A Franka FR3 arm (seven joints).
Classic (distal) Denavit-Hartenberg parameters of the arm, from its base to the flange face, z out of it. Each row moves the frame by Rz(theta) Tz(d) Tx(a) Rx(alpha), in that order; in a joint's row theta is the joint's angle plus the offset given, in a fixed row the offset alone. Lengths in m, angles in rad.
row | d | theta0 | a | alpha
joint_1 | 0.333 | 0 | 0 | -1.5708
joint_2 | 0 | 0 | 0 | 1.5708
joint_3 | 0.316 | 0 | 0.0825 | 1.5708
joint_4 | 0 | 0 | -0.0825 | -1.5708
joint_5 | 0.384 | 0 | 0 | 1.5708
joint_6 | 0 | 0 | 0.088 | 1.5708
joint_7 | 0.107 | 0 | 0 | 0
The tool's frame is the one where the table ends.
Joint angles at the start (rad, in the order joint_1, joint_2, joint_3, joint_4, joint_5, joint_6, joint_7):
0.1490 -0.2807 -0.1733 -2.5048 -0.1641 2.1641 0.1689
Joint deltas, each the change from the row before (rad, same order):
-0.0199 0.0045 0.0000 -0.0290 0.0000 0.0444 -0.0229
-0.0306 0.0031 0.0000 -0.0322 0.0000 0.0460 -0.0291
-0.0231 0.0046 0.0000 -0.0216 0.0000 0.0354 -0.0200
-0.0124 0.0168 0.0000 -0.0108 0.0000 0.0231 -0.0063
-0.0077 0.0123 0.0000 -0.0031 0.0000 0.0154 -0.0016
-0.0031 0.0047 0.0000 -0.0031 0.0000 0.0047 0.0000
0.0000 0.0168 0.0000 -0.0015 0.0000 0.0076 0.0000
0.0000 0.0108 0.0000 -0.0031 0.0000 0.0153 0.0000
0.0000 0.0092 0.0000 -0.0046 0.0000 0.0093 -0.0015
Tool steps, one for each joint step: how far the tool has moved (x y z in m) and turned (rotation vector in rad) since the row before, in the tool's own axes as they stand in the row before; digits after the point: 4 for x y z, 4 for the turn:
-0.0024 0.0062 0.0116 0.0051 0.0090 -0.0073
-0.0038 0.0106 0.0124 0.0056 0.0081 -0.0030
-0.0025 0.0079 0.0088 0.0037 0.0074 0.0000
-0.0006 0.0038 0.0098 0.0002 -0.0052 0.0035
0.0008 0.0025 0.0052 -0.0001 -0.0005 0.0048
-0.0005 0.0009 0.0029 -0.0001 -0.0033 0.0024
0.0005 -0.0007 0.0069 -0.0017 -0.0105 -0.0014
0.0007 -0.0007 0.0044 -0.0001 0.0015 -0.0011
-0.0005 -0.0006 0.0049 -0.0003 -0.0044 -0.0027

